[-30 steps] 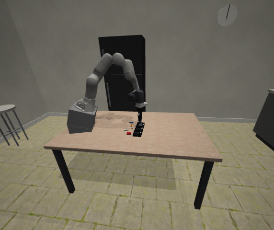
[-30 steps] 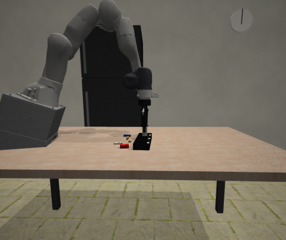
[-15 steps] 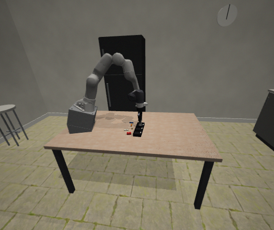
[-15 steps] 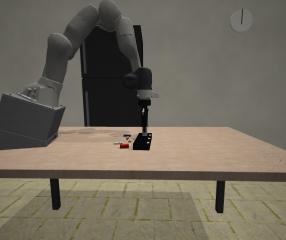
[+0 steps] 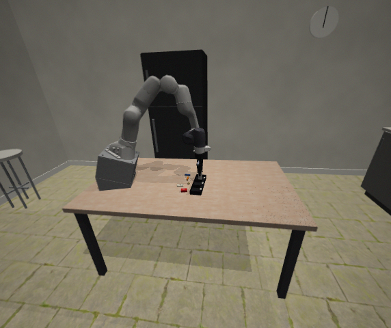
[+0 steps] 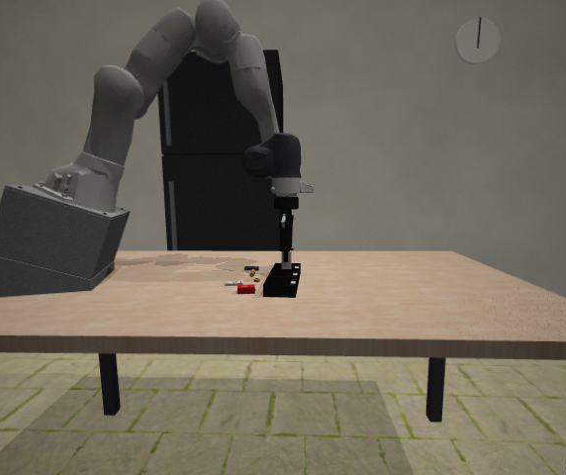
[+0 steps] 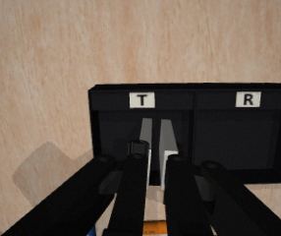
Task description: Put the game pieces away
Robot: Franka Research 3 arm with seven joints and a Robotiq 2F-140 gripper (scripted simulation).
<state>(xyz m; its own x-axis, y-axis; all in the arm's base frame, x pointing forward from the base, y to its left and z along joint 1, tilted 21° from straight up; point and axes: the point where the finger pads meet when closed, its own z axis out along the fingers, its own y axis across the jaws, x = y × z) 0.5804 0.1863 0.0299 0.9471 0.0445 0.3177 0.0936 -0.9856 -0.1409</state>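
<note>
Now: hand 13 cm past the white domino, 12 cm to the left of it and 4 cm above it. Also, from my hand: black bin row 7 cm to the right, 3 cm below, 1 cm ahead; then orange piece 11 cm behind, 4 cm below, 1 cm to the right; then brass nut 7 cm to the right, 7 cm behind, 5 cm below.
</note>
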